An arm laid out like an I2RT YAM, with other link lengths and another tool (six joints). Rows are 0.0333 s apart.
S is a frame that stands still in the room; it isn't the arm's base.
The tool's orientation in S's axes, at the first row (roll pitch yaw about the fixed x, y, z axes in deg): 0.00 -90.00 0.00
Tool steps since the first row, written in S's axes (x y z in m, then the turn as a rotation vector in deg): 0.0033 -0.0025 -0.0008 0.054 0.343 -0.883; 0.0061 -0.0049 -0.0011 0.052 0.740 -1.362; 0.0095 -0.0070 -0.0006 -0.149 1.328 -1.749; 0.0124 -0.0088 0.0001 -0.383 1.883 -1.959; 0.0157 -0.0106 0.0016 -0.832 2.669 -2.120; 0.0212 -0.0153 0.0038 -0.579 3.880 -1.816; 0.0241 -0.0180 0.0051 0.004 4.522 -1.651; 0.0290 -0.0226 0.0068 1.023 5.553 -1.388; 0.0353 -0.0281 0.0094 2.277 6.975 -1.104; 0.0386 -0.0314 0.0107 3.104 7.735 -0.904; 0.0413 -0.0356 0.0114 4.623 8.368 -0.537
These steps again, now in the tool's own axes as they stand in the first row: -0.0008 -0.0025 -0.0033 -0.883 0.343 -0.054; -0.0011 -0.0049 -0.0061 -1.362 0.740 -0.052; -0.0006 -0.0070 -0.0095 -1.749 1.328 0.149; 0.0001 -0.0088 -0.0124 -1.959 1.883 0.383; 0.0016 -0.0106 -0.0157 -2.120 2.669 0.832; 0.0038 -0.0153 -0.0212 -1.816 3.880 0.579; 0.0051 -0.0180 -0.0241 -1.651 4.522 -0.004; 0.0068 -0.0226 -0.0290 -1.388 5.553 -1.023; 0.0094 -0.0281 -0.0353 -1.104 6.975 -2.277; 0.0107 -0.0314 -0.0386 -0.904 7.735 -3.104; 0.0114 -0.0356 -0.0413 -0.537 8.368 -4.623
